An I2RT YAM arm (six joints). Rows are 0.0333 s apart.
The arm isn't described. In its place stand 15 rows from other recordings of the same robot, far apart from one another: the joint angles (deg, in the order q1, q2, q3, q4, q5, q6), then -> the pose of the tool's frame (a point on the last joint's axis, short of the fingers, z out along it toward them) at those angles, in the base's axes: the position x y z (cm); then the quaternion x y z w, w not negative.
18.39, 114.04, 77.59, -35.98, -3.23, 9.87 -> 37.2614, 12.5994, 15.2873, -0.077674, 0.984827, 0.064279, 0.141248
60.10, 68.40, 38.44, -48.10, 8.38, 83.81 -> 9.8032, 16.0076, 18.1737, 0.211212, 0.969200, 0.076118, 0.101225
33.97, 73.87, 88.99, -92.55, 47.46, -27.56 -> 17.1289, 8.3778, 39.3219, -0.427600, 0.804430, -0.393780, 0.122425
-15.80, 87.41, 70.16, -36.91, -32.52, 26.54 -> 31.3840, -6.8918, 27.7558, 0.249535, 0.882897, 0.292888, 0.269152
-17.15, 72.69, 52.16, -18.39, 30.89, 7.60 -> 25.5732, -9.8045, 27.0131, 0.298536, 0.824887, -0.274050, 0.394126
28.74, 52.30, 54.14, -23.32, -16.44, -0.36 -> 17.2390, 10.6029, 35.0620, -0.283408, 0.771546, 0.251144, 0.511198
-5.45, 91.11, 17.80, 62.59, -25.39, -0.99 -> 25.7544, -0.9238, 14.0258, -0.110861, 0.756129, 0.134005, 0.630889
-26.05, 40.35, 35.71, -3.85, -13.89, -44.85 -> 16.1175, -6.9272, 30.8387, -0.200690, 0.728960, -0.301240, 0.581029
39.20, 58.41, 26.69, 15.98, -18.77, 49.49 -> 16.7373, 15.1288, 23.1388, -0.027496, 0.792254, 0.509248, 0.335028
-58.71, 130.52, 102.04, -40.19, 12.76, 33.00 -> 23.9998, -41.0022, 14.8826, 0.715140, 0.665450, -0.147385, 0.155015
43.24, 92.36, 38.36, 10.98, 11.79, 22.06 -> 22.5715, 20.2273, 14.0074, -0.127418, 0.904265, 0.134594, 0.384648
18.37, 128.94, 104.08, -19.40, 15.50, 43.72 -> 48.7970, 15.2018, 19.4696, 0.251457, 0.879225, 0.092143, 0.394009
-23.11, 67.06, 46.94, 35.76, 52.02, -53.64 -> 22.8255, -12.7915, 35.4540, 0.194073, 0.615942, -0.652285, 0.396833
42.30, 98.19, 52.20, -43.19, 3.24, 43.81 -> 20.2942, 18.1943, 13.0756, 0.013374, 0.999485, -0.015773, 0.024526
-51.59, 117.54, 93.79, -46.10, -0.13, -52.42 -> 26.6120, -33.5509, 20.0941, -0.007330, 0.984552, -0.137174, 0.108570
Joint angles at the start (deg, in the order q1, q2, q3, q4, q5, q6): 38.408 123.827 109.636 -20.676 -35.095 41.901
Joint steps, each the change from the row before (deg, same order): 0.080 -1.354 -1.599 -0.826 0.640 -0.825; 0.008 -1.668 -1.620 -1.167 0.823 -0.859; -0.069 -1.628 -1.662 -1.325 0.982 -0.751; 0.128 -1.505 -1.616 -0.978 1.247 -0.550; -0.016 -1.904 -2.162 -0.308 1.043 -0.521; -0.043 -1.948 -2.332 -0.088 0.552 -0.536; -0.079 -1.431 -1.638 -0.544 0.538 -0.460; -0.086 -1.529 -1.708 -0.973 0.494 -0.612; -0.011 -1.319 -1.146 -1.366 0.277 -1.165; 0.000 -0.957 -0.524 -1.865 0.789 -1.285
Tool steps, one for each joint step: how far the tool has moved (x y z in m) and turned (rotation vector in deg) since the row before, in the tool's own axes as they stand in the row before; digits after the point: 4 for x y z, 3 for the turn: 0.0045 0.0005 -0.0042 1.031 0.298 -0.252; 0.0044 0.0014 -0.0064 1.225 0.174 -0.236; 0.0046 0.0000 -0.0065 1.510 0.192 0.027; 0.0051 0.0005 -0.0050 1.500 0.024 -0.041; 0.0051 0.0002 -0.0068 1.124 -0.284 -0.222; 0.0055 -0.0003 -0.0067 0.704 -0.051 -0.275; 0.0044 -0.0009 -0.0053 0.857 0.132 -0.045; 0.0053 -0.0014 -0.0057 1.036 0.445 -0.003; 0.0048 -0.0002 -0.0054 0.846 0.674 -0.587; 0.0037 -0.0001 -0.0047 1.371 0.583 -0.610
